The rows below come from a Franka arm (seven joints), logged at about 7 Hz.
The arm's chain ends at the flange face. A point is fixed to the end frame.
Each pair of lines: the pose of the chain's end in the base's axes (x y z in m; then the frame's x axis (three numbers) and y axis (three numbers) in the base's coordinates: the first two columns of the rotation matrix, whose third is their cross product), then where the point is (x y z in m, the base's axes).
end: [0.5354 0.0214 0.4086 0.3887 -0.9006 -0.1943 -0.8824 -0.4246 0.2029]
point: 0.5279 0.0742 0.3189
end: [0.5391 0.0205 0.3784 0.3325 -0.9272 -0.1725 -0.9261 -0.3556 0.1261]
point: 0.5430 0.0741 0.2890
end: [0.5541 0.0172 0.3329 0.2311 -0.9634 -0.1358 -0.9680 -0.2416 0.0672]
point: 0.5703 0.0680 0.2432
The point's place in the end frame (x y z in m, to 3 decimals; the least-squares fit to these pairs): -0.033 -0.034 0.093
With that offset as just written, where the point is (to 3 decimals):
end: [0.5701 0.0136 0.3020 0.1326 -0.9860 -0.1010 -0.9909 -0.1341 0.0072]
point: 0.597 0.060 0.213
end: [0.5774 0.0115 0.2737 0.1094 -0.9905 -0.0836 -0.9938 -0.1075 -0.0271]
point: 0.609 0.056 0.185
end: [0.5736 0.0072 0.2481 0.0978 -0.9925 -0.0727 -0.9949 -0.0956 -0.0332]
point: 0.607 0.050 0.159
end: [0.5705 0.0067 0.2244 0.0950 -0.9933 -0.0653 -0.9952 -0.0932 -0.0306]
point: 0.603 0.049 0.135
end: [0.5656 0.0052 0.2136 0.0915 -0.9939 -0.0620 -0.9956 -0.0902 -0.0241]
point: 0.598 0.047 0.124
